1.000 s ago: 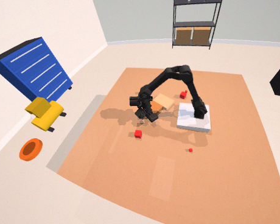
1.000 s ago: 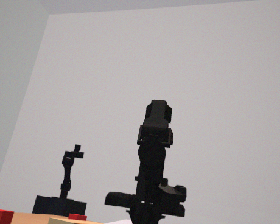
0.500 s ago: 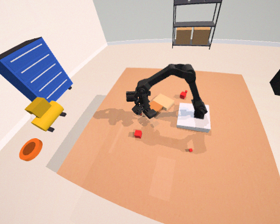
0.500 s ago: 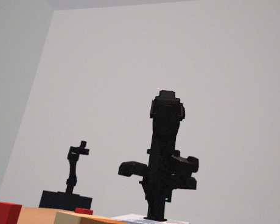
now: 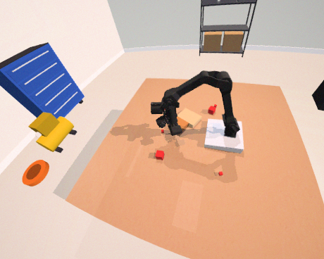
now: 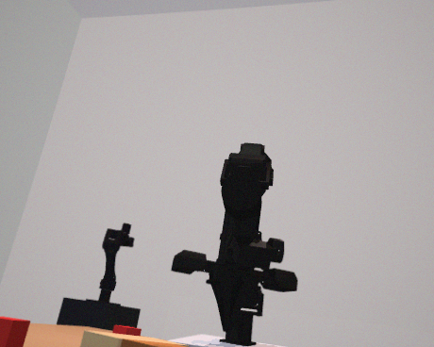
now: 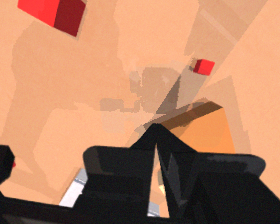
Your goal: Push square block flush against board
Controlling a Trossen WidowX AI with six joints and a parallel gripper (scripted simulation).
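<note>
Now: gripper tip 9 cm to the left of the square block and 5 cm above it. The rest, counted from my gripper tip: board 18 cm to the right, 5 cm below, 5 cm behind.
</note>
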